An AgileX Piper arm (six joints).
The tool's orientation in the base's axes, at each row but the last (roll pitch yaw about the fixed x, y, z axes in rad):
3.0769 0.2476 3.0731
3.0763 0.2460 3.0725
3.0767 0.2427 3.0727
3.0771 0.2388 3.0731
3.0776 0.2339 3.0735
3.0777 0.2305 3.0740
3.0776 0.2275 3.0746
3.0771 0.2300 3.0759
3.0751 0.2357 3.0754
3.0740 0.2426 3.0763
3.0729 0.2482 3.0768
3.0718 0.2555 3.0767
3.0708 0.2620 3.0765
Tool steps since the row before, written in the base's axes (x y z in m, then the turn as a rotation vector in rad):
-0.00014 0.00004 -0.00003 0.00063 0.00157 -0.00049
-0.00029 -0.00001 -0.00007 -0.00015 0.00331 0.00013
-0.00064 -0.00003 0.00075 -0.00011 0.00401 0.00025
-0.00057 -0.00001 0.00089 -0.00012 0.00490 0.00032
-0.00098 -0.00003 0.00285 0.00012 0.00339 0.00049
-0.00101 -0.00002 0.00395 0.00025 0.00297 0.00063
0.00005 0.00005 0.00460 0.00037 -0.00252 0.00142
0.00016 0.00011 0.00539 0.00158 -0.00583 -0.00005
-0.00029 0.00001 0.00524 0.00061 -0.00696 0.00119
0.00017 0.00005 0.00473 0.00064 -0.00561 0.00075
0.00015 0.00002 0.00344 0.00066 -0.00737 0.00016
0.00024 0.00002 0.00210 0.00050 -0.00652 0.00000
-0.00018 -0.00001 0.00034 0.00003 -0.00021 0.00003
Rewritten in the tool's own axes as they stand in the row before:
0.00015 0.00003 0.00000 -0.00039 0.00157 0.00071
0.00030 -0.00003 0.00000 0.00034 0.00330 0.00000
0.00044 -0.00002 -0.00088 0.00031 0.00401 -0.00008
0.00034 0.00002 -0.00100 0.00037 0.00490 -0.00010
0.00029 0.00010 -0.00300 -0.00001 0.00342 -0.00028
0.00008 0.00017 -0.00407 -0.00019 0.00301 -0.00041
-0.00108 0.00034 -0.00446 -0.00084 -0.00240 -0.00142
-0.00138 0.00046 -0.00519 -0.00190 -0.00573 0.00013
-0.00094 0.00033 -0.00515 -0.00132 -0.00683 -0.00136
-0.00130 0.00037 -0.00454 -0.00116 -0.00551 -0.00086
-0.00099 0.00026 -0.00329 -0.00114 -0.00730 -0.00038
-0.00076 0.00017 -0.00196 -0.00089 -0.00647 -0.00022
0.00008 0.00000 -0.00038 -0.00005 -0.00021 -0.00003

